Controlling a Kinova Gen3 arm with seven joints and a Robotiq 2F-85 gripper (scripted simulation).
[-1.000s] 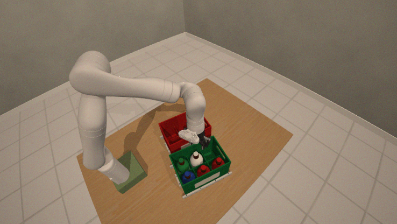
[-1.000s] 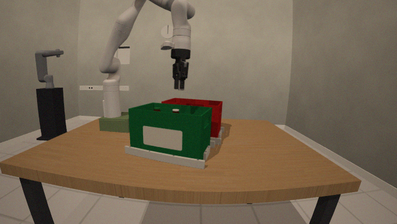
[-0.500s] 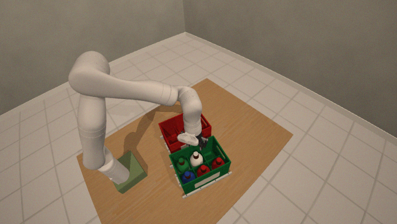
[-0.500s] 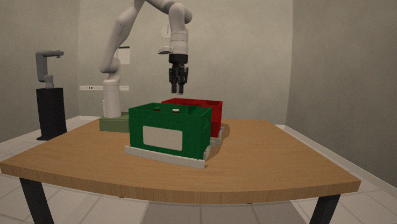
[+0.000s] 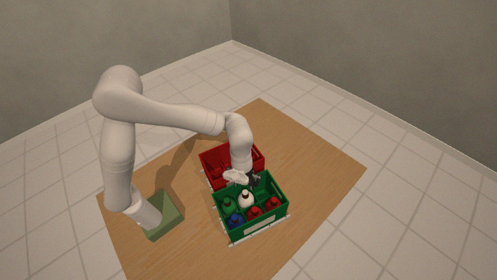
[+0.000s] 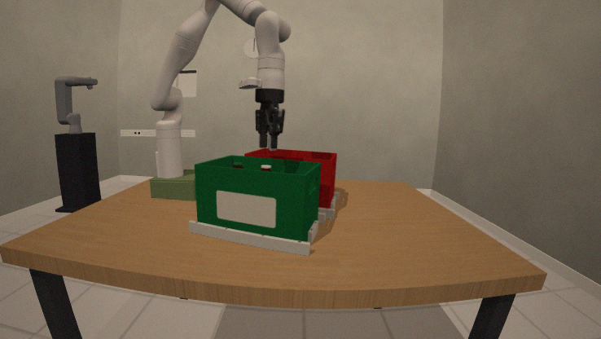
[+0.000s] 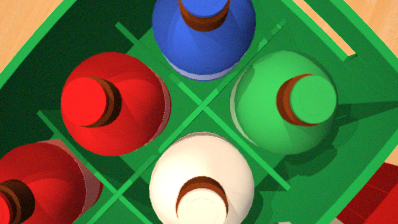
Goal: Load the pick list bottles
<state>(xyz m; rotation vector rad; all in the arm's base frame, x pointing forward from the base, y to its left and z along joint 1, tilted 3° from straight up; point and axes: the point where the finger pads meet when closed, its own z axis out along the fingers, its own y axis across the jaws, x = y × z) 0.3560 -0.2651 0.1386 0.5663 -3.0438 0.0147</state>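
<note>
Now: the white-labelled bottle 13 cm below my hand. Also, from my hand: green crate: 2 cm behind, 4 cm to the right, 14 cm below; then red-label bottle: 4 cm behind, 8 cm to the right, 13 cm below; then green-label bottle: 8 cm behind, 3 cm to the left, 13 cm below.
</note>
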